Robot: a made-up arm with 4 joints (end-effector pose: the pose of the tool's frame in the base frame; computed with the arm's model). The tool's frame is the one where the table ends. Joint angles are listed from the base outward.
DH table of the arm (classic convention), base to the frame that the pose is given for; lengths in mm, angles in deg. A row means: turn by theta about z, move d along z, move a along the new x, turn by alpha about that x. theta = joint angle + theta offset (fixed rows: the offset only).
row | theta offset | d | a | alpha
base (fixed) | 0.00 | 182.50 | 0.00 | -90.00
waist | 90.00 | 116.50 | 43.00 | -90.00
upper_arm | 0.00 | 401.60 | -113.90 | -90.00
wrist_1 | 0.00 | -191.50 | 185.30 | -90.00
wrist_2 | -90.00 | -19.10 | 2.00 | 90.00
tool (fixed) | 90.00 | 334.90 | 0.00 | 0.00
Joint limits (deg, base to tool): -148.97..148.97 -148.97..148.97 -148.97..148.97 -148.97..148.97
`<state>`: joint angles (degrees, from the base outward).
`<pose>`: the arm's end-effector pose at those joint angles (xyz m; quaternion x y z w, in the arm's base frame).
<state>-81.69 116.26 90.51 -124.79</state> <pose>0.4967 -0.0024 0.0830 0.4242 0.3020 0.4365 0.7337</pose>
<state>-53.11 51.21 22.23 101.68</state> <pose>-0.1793 -0.0696 -0.0865 0.2904 -0.4372 0.3547 0.7738</pose>
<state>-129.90 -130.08 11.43 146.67</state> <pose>0.0666 0.3760 -0.1892 -0.2668 -0.6321 -0.6049 0.4042</pose>
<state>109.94 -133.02 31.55 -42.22</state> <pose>0.2971 -0.2826 0.5549 0.1709 0.5468 -0.7170 0.3971</pose>
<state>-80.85 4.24 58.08 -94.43</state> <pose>0.0563 0.6397 -0.0637 -0.2819 -0.6303 -0.6918 0.2115</pose>
